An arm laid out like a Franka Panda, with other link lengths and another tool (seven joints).
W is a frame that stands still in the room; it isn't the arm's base.
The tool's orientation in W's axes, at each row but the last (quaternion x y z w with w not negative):
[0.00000 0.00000 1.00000 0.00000]
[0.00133 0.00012 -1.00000 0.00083]
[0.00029 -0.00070 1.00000 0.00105]
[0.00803 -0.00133 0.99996 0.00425]
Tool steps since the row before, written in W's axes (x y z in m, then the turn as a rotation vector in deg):
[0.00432 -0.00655 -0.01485 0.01 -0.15 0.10]
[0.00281 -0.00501 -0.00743 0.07 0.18 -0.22]
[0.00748 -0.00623 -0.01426 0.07 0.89 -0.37]
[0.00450 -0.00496 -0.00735 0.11 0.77 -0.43]
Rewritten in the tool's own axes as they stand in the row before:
[-0.00432 0.00655 -0.01485 -0.01 0.15 0.10]
[-0.00278 0.00502 -0.00744 -0.07 -0.18 -0.22]
[-0.00750 0.00623 -0.01425 -0.07 -0.89 -0.37]
[-0.00466 0.00494 -0.00726 -0.11 -0.77 -0.43]

